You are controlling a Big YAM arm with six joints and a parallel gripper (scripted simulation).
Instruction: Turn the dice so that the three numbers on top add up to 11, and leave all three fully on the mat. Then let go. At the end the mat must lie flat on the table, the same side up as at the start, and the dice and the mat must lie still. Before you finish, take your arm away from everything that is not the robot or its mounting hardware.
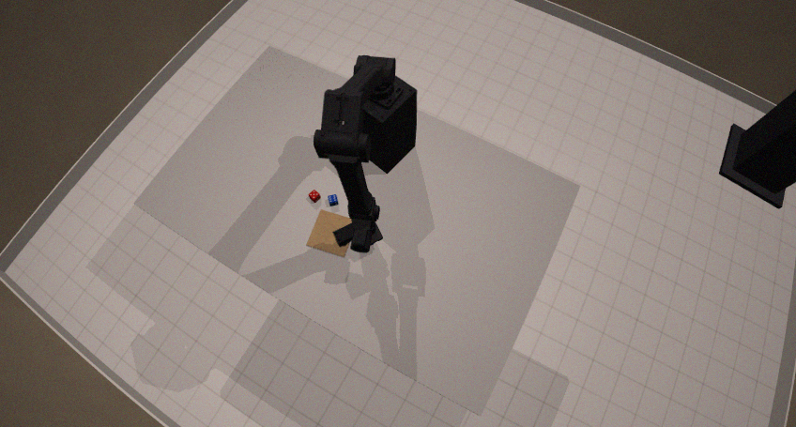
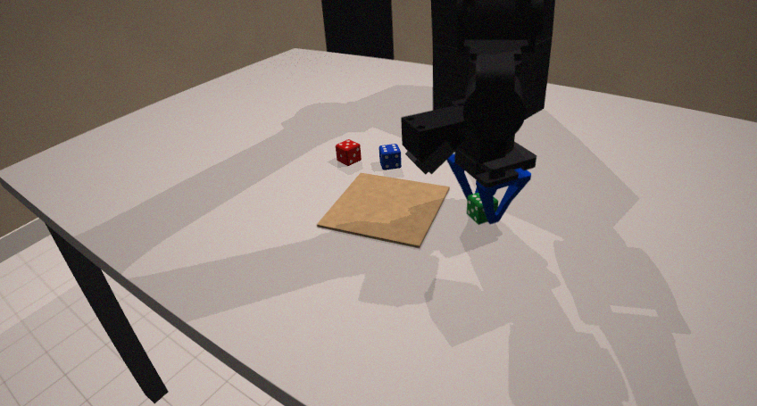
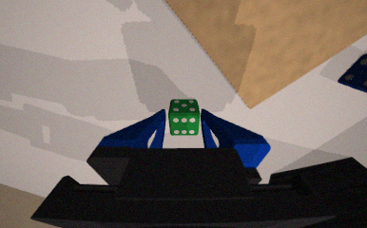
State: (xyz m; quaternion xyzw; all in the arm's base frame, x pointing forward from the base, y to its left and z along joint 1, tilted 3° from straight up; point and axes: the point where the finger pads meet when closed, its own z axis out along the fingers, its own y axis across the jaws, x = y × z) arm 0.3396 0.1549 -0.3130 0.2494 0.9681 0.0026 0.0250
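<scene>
My gripper is now right at the green die. Also, from my hand: tan mat (120 mm to the right, 50 mm ahead, 10 mm below); red die (250 mm to the right, 20 mm behind); blue die (190 mm to the right, 50 mm behind).
</scene>
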